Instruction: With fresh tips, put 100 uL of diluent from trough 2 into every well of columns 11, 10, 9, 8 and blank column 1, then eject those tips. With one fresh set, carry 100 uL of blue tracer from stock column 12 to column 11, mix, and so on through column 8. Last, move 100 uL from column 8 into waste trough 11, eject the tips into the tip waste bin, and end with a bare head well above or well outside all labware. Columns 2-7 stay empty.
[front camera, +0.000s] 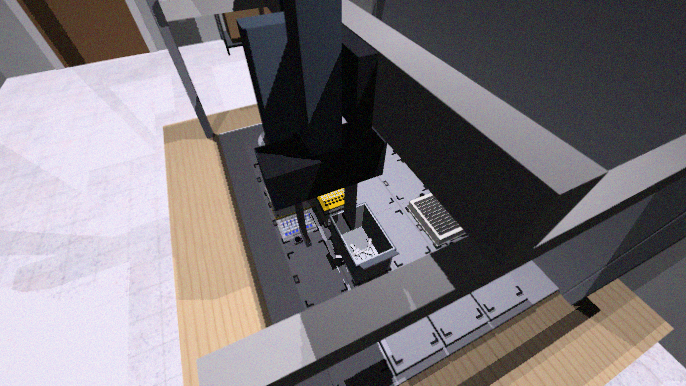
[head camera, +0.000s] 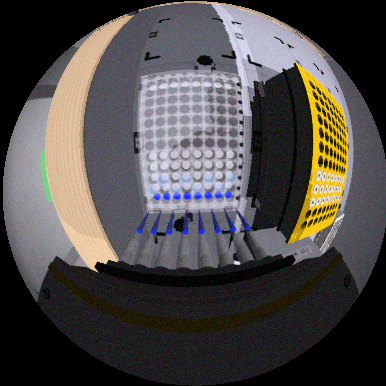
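The well plate (front camera: 284, 237) (head camera: 190, 206) lies below the head camera. Column 12 (head camera: 193, 196) shows strong blue; the four well rows beyond look pale, with pale blue patches over the nearest two. Eight tips (head camera: 185, 232) on the head (front camera: 322, 167) have blue ends and show at the plate's near edge; their height over it is unclear. The parked plate gripper (front camera: 330, 235) hangs open and empty, its two paddles apart. The yellow tip rack (front camera: 332, 198) (head camera: 316, 125) holds several rows of white tips. The trough reservoir (front camera: 453, 234) stands right. The waste bin (front camera: 380, 261) holds loose white tips.
A dark tall side (head camera: 272, 155) stands between plate and yellow rack. A wooden border (front camera: 200, 210) (head camera: 65, 130) runs along the left side. A grey frame beam (front camera: 350, 305) crosses the front, and a dark panel (front camera: 420, 135) stands at the right.
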